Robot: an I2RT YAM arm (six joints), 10 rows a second.
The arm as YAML. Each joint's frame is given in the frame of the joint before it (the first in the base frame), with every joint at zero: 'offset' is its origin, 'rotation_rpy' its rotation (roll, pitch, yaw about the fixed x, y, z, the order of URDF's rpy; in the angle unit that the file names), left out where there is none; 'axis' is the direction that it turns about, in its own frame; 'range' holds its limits. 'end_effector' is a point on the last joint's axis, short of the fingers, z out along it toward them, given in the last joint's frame.
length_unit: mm
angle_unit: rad
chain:
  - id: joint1
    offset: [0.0, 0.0, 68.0]
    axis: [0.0, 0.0, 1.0]
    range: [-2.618, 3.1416]
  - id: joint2
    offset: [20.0, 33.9, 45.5]
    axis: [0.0, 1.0, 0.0]
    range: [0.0, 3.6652]
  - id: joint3
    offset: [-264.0, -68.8, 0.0]
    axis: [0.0, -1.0, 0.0]
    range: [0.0, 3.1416]
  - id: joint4
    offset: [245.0, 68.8, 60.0]
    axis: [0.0, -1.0, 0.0]
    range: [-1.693, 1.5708]
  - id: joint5
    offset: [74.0, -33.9, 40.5]
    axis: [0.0, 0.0, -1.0]
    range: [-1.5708, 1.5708]
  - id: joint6
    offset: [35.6, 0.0, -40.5]
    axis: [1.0, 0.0, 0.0]
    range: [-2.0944, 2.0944]
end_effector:
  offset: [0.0, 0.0, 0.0]
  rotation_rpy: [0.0, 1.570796, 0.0]
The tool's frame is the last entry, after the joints.
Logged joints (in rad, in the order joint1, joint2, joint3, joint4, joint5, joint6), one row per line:
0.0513, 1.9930, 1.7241, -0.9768, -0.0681, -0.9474
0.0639, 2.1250, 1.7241, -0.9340, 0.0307, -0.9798
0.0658, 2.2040, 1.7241, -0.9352, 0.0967, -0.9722
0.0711, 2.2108, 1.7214, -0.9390, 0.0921, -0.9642
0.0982, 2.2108, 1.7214, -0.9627, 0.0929, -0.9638
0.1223, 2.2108, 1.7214, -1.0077, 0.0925, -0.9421
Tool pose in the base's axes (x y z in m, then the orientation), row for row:
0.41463, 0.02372, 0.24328, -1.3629, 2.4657, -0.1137
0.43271, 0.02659, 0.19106, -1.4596, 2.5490, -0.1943
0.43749, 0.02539, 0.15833, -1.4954, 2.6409, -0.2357
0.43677, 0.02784, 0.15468, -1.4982, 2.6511, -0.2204
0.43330, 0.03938, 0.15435, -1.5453, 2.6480, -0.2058
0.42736, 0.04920, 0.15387, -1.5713, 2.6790, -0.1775
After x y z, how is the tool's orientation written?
As a rotation vector, in radians.
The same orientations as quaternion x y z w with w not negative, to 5 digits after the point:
-0.47712, 0.86318, -0.03980, 0.16031
-0.49341, 0.86167, -0.06568, 0.09877
-0.49067, 0.86653, -0.07734, 0.04876
-0.49023, 0.86748, -0.07212, 0.04422
-0.50260, 0.86124, -0.06693, 0.03438
-0.50504, 0.86107, -0.05705, 0.01536

